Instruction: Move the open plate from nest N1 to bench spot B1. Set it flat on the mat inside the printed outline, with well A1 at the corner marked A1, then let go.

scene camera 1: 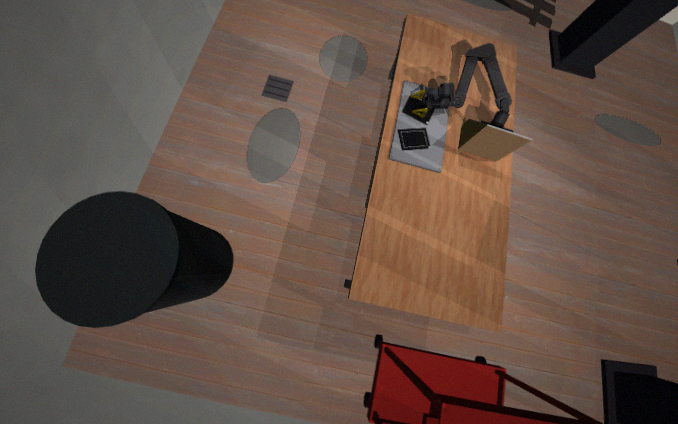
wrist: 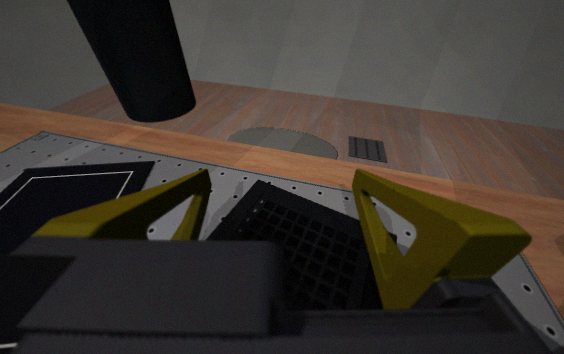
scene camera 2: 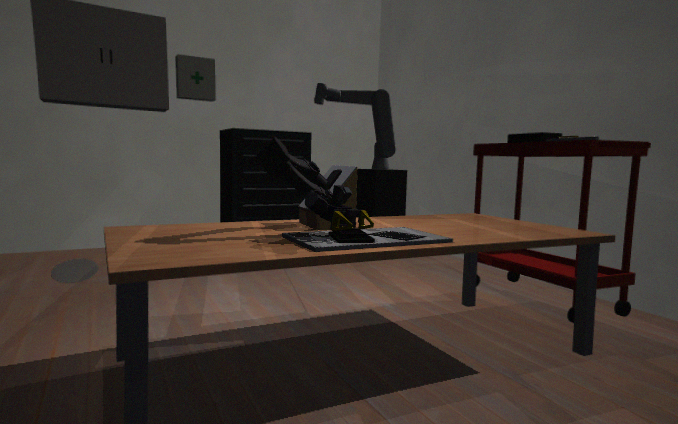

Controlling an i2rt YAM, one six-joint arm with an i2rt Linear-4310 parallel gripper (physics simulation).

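Places are measured from the arm's base along level axes (x ahead, y left, z up), in metres.
Where they show: gripper, fingertip midpoint: (scene camera 1: 411, 103) (wrist: 281, 177) (scene camera 2: 362, 225); arm's base, link origin: (scene camera 1: 495, 127) (scene camera 2: 325, 189).
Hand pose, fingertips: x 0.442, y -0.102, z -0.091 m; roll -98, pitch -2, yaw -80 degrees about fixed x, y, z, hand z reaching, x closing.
Things, the pixels of their centre, and the offset from my fingertips. "pt": a spot on its surface instead. Level surfaces: height alone.
- dark open plate, body centre: (wrist: 274, 298) (scene camera 2: 350, 233) (scene camera 1: 419, 108) dy -0.008, dx -0.062, dz -0.032 m
- Bench spot B1's black mat, surface height: dz -0.049 m
- thin white outline, surface spot: (wrist: 82, 174) pt dy +0.203, dx +0.013, dz -0.049 m
- wooden table, surface height: dz -0.064 m
The dark open plate (scene camera 1: 411, 106) (scene camera 2: 353, 236) (wrist: 310, 245), with a grid of square wells, lies at nest N1, turned at an angle to the grey board; the nest cannot be told apart from it. My gripper (scene camera 1: 417, 103) (scene camera 2: 353, 226) (wrist: 281, 177) is open, its yellow fingers apart above the plate, one toward each side. The wrist housing hides the plate's near part in the wrist view. Bench spot B1's black mat (scene camera 1: 414, 139) (scene camera 2: 400, 235) (wrist: 50, 200) lies beside it, to the left in the wrist view, with a thin white outline (wrist: 82, 174). The A1 mark is not readable.
The perforated grey board (scene camera 1: 420, 162) (scene camera 2: 430, 240) (wrist: 65, 150) lies on the wooden table (scene camera 1: 430, 240) (scene camera 2: 200, 255). A tilted tan panel (scene camera 1: 495, 143) stands by the arm's base. A red cart (scene camera 1: 440, 372) (scene camera 2: 560, 149) stands past the table's end, and a black column (scene camera 1: 107, 260) (wrist: 145, 65) stands beyond its long edge.
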